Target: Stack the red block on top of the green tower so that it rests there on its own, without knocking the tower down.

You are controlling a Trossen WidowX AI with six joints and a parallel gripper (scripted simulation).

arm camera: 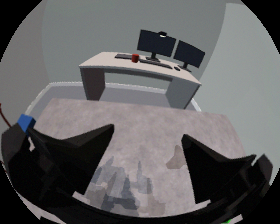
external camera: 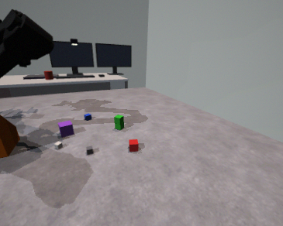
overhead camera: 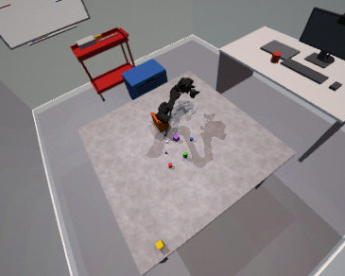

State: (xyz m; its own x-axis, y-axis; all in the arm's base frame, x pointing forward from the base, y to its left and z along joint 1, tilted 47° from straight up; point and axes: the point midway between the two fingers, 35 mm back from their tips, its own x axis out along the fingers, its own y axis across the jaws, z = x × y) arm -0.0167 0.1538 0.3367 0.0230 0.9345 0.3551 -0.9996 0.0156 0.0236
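Now: the red block 47 cm to the right of my gripper tip, 43 cm ahead of it and 19 cm below it. The rest, counted from my gripper tip: white cube 41 cm to the right, 22 cm ahead, 19 cm below; then purple block 33 cm to the right, 23 cm ahead, 18 cm below; then blue block 30 cm ahead, 22 cm to the right, 19 cm below.
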